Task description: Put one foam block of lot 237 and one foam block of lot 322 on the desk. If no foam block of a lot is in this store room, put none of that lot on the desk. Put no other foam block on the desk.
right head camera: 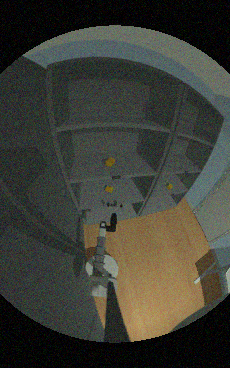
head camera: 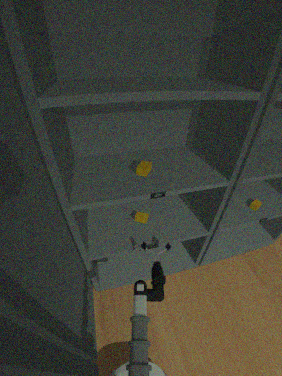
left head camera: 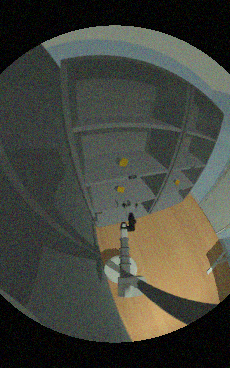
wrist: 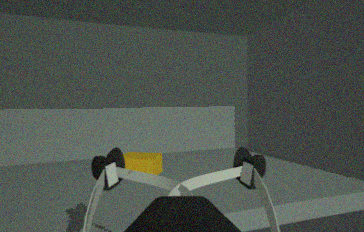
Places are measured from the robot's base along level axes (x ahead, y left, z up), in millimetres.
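Pixels of known places: gripper, fingertip midpoint: (right head camera: 114,202) (head camera: 156,242) (left head camera: 129,202) (wrist: 179,160).
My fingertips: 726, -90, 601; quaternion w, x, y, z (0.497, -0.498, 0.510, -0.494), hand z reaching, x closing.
Behind a point stands the place of what it marks, as x, y, z.
My gripper (head camera: 156,246) {726, -90, 601} (left head camera: 131,204) {726, -90, 601} (right head camera: 116,204) {726, -90, 601} (wrist: 179,160) {726, -90, 601} is open and empty, at the front of the lower compartment. A yellow foam block (head camera: 141,217) {974, 2, 552} (left head camera: 120,189) {974, 2, 546} (right head camera: 109,189) {970, -12, 546} (wrist: 143,163) {960, -13, 540} lies on that compartment's floor, beyond the fingers and left of their middle, partly behind the left finger in the wrist view. Another yellow block (head camera: 144,168) {918, -9, 1009} (left head camera: 123,162) {913, -6, 1005} (right head camera: 110,162) {916, -17, 1001} lies one shelf higher. A third yellow block (head camera: 255,204) {1129, -947, 552} (left head camera: 177,182) {1117, -955, 549} (right head camera: 170,186) {1123, -968, 550} lies in the compartment to the right. The label (head camera: 158,195) {768, -81, 946} between the two shelves is unreadable here. No lot number is legible.
The grey shelf unit's upright (head camera: 245,145) {882, -499, 1179} divides the left and right compartments. A tall dark panel (head camera: 25,240) {362, 317, 1125} stands close on the left. Wooden floor (head camera: 220,310) {517, -635, -27} extends in front of the shelves. A brown piece of furniture (left head camera: 216,256) (right head camera: 204,270) stands at the right.
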